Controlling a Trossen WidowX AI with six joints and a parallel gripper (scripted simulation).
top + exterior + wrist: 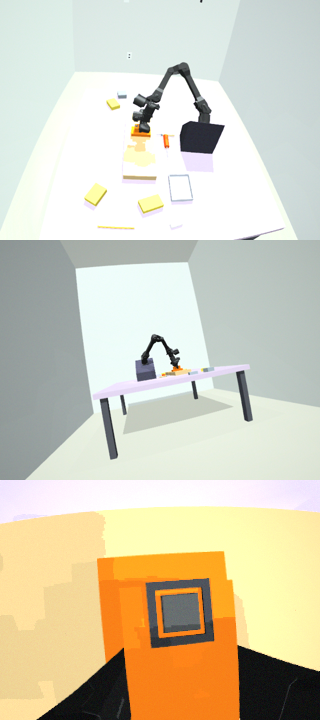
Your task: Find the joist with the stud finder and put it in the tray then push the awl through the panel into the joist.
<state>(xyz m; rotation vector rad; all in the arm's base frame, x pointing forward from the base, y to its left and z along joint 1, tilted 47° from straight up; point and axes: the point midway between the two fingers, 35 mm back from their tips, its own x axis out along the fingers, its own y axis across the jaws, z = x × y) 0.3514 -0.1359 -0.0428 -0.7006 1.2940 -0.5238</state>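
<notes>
The pale tray is 380 mm to the left of my gripper tip, 230 mm behind it and 50 mm below it. From my gripper tip the other things lie so: square indicator light (30 mm above, 20 mm ahead); then orange stud finder (20 mm above, 10 mm ahead); then awl (160 mm behind, 60 mm below, 30 mm to the right).
</notes>
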